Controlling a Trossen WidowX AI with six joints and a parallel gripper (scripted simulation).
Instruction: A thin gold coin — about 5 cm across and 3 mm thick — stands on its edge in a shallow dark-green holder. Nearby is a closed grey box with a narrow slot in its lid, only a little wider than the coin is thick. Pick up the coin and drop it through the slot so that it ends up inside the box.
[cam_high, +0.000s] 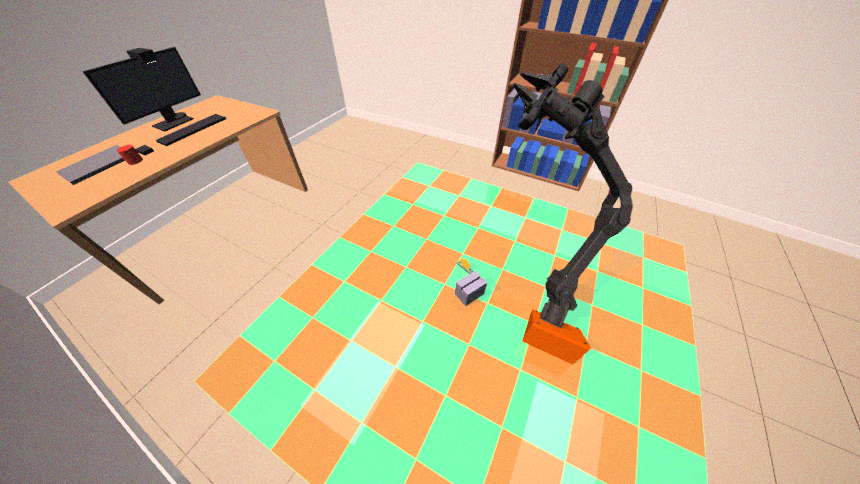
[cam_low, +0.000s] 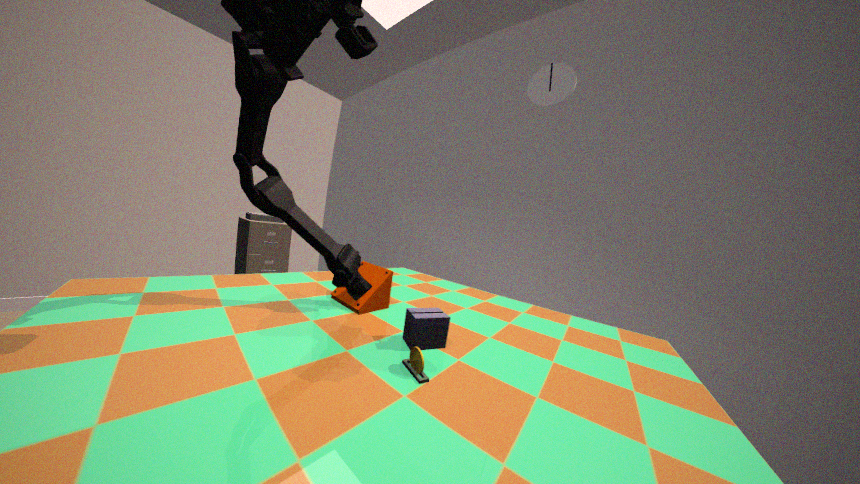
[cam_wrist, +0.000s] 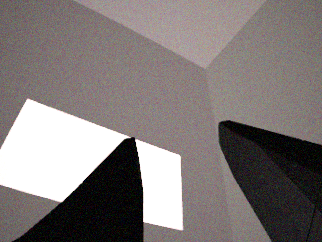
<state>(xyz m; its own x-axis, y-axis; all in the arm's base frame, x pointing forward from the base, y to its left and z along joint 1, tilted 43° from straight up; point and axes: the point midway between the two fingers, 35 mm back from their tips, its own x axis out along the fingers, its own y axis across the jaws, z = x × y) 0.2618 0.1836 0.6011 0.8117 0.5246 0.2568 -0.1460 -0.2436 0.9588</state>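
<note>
The gold coin is 57 cm below my gripper tip, 21 cm to the left of it and 3 cm behind it.
</note>
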